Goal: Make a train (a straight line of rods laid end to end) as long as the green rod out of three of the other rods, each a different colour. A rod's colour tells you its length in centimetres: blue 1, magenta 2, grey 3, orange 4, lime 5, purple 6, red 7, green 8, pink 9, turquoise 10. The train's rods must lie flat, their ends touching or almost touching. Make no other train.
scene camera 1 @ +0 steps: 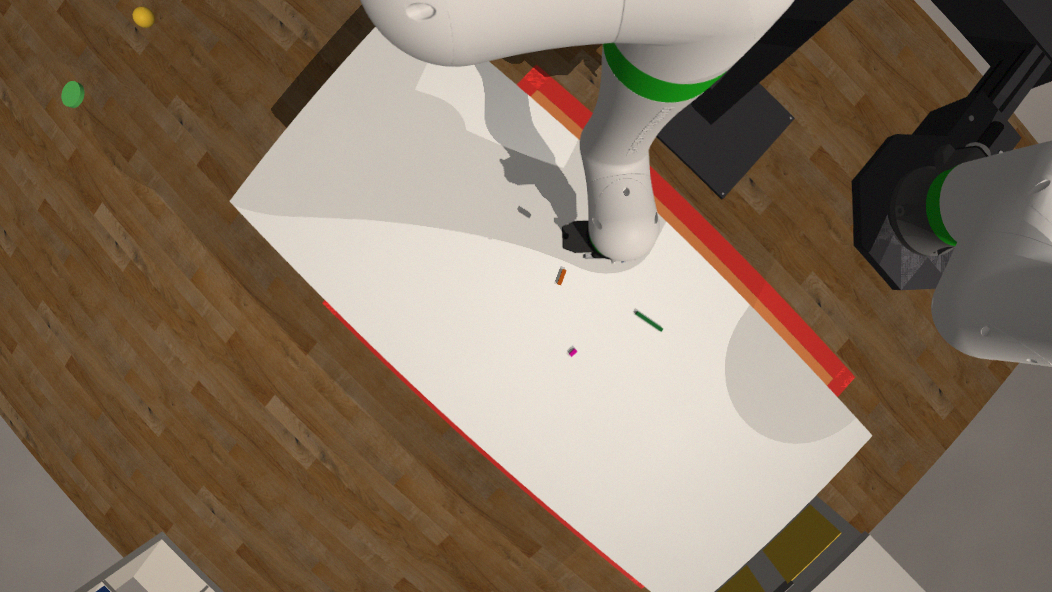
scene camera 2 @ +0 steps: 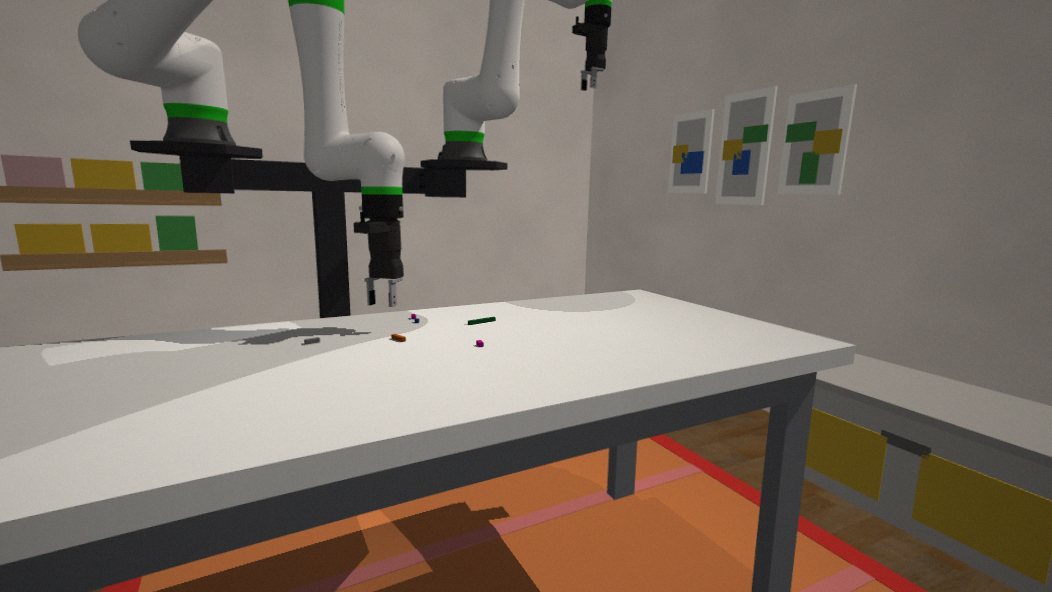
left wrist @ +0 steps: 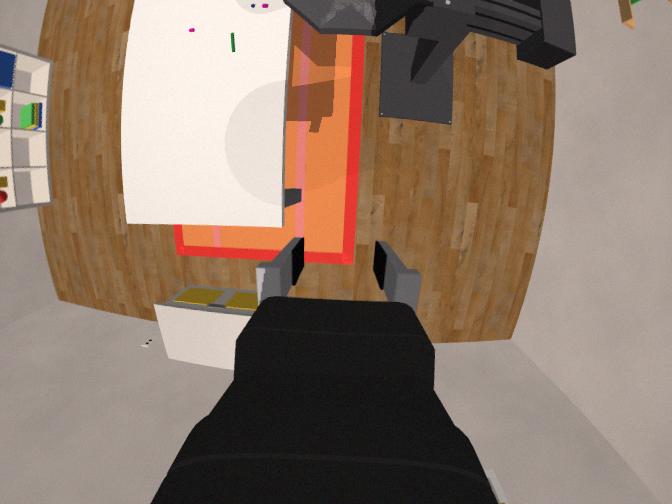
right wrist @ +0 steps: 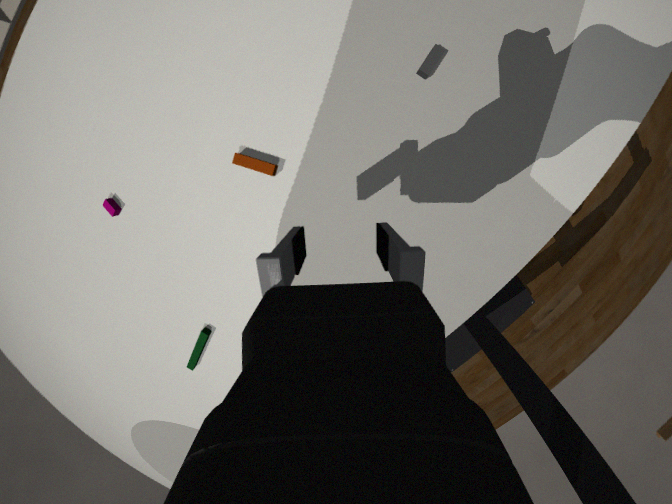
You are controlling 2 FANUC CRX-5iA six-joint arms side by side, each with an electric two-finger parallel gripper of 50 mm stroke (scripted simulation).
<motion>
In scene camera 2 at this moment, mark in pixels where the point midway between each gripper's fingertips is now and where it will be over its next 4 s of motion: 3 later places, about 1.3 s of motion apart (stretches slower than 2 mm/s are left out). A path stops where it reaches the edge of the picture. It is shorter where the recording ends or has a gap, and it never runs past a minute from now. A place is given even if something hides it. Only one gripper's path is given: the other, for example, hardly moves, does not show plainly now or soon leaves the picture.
My right gripper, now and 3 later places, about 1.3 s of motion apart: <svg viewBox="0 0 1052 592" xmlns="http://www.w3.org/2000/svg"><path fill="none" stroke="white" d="M382 305L348 308L412 314L448 310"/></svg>
</motion>
